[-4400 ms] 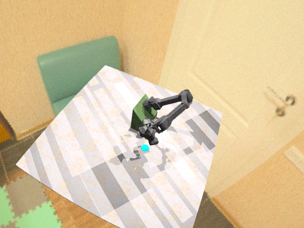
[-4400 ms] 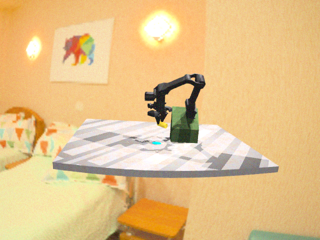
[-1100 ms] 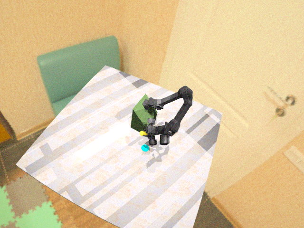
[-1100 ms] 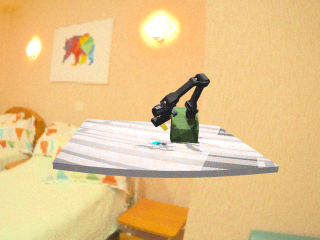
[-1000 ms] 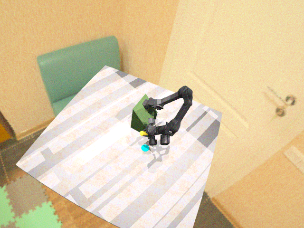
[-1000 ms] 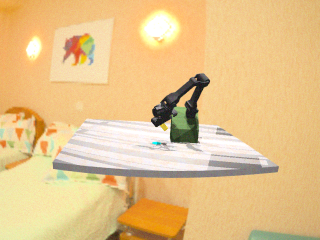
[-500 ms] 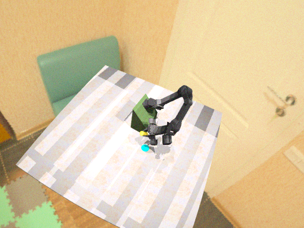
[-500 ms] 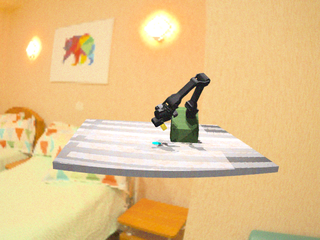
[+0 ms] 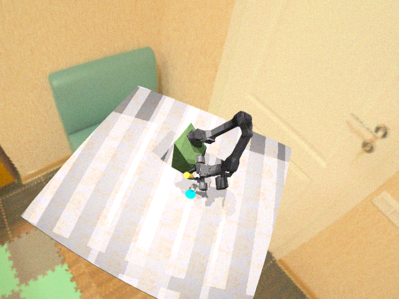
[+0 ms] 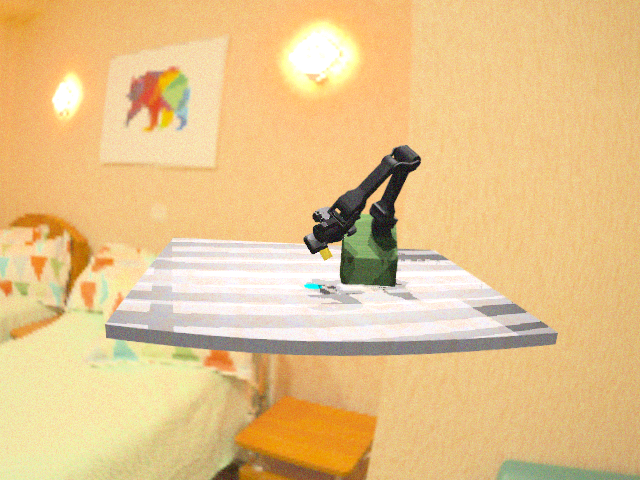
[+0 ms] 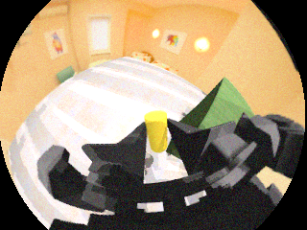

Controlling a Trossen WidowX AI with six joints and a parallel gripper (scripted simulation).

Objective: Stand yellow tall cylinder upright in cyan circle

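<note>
My gripper tip is now 13 cm above the cyan circle, 5 cm to the right of it and 2 cm short of it. From my gripper tip the other things lie so: yellow cylinder: 2 cm below, 1 cm to the left, 1 cm behind.
</note>
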